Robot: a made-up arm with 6 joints.
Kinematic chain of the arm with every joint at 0, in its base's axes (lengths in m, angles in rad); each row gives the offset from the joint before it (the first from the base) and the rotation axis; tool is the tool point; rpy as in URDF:
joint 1: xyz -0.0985 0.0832 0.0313 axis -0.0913 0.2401 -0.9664
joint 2: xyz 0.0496 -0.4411 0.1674 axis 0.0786 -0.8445 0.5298
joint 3: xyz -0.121 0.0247 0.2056 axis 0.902 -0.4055 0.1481
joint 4: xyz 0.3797 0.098 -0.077 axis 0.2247 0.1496 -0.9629
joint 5: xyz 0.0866 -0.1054 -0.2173 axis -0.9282 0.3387 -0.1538
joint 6: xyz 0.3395 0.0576 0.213 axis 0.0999 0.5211 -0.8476
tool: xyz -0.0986 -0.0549 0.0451 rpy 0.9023 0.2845 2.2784
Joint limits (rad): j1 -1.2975..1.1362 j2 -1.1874..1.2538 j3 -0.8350..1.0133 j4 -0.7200..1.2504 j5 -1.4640..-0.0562 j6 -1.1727..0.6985
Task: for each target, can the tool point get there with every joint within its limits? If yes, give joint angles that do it. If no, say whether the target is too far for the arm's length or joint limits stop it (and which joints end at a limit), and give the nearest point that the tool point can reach.
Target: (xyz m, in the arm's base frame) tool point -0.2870 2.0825 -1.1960
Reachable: no: too far | nearest point 0.6030 0.5810 0.0921 | short by 2.169 m
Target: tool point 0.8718 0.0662 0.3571
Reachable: yes | joints -0.8436 -0.7607 0.8334 -0.4586 -0.9620 0.2143
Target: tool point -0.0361 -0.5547 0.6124
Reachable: yes | joints 0.9266 0.7672 0.1423 0.0818 -0.9556 -0.5388
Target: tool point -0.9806 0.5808 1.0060
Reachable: no: joint limits stop it (at a limit: joint 2, joint 3, joint 4, joint 5, joint 6) | nearest point -0.4639 0.1959 0.9634 | short by 0.646 m
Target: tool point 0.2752 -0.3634 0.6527
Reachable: yes | joints 0.5878 0.6495 0.0236 -0.2745 -0.2286 -0.9369
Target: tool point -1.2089 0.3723 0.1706
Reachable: no: joint limits stop it (at a limit: joint 1, joint 2, joint 5, joint 6) | nearest point -0.7592 -0.1559 0.2793 | short by 0.702 m
